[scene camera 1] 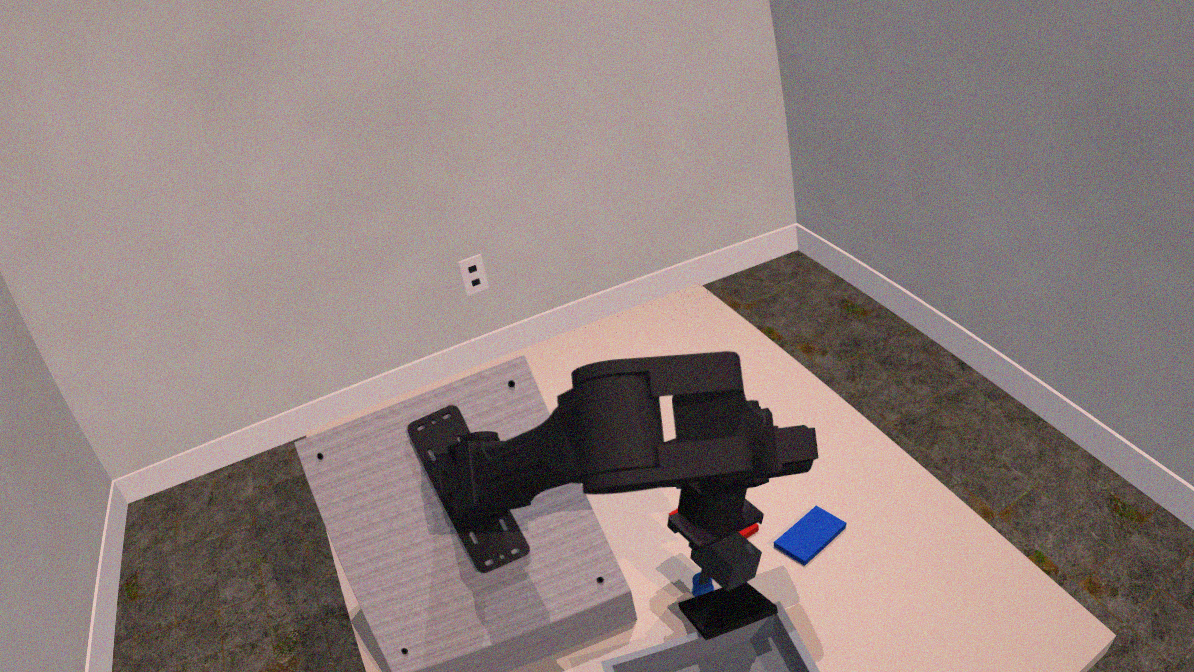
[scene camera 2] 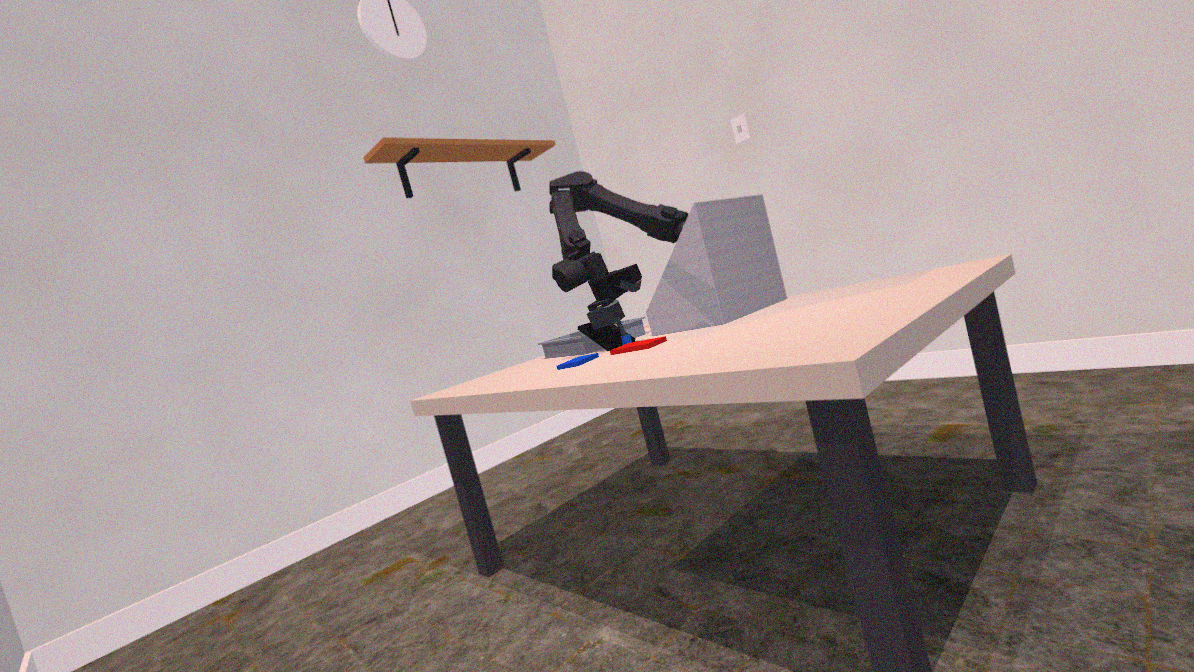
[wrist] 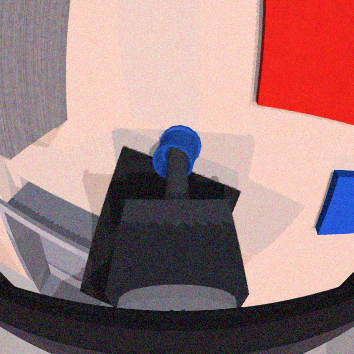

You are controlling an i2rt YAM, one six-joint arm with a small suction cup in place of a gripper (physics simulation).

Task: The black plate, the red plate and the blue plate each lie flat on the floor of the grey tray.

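Frame: origin at the arm's base, x right, y ahead, z up, level; metres.
Where they show: hand, tool point: (scene camera 1: 700, 595) (wrist: 176, 137); arm's base, link origin: (scene camera 1: 467, 490) (scene camera 2: 702, 244).
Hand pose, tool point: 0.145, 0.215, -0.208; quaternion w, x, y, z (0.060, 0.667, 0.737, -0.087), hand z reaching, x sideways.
Each offset is from my tool point to the centre of the thing, as dx, dy, dz.
The black plate @(+0.072, -0.003, +0.046) (scene camera 1: 725, 611) (scene camera 2: 595, 334) (wrist: 106, 235) is tilted, one end on the near wall of the grey tray @(+0.210, -0.085, +0.033) (scene camera 1: 799, 641) (scene camera 2: 561, 348) (wrist: 55, 212), the other low towards the table. My gripper, a blue suction cup (scene camera 1: 701, 583) (scene camera 2: 626, 339) (wrist: 179, 146), is open, holding nothing, low beside the plate's lower edge; whether they touch I cannot tell. The red plate @(-0.099, +0.081, +0.013) (scene camera 1: 750, 530) (scene camera 2: 638, 345) (wrist: 310, 55) lies flat on the table, partly hidden by the arm in scene camera 1. The blue plate @(+0.013, +0.172, +0.013) (scene camera 1: 810, 535) (scene camera 2: 578, 361) (wrist: 341, 205) lies flat on the table farther out.
The arm stands on a grey block (scene camera 1: 559, 576) (scene camera 2: 741, 258) (wrist: 32, 65) beside the tray. The table edge (scene camera 2: 668, 394) runs beyond the blue plate. A wooden shelf (scene camera 2: 467, 150) is on the wall behind. The tray is cut off at the bottom of scene camera 1.
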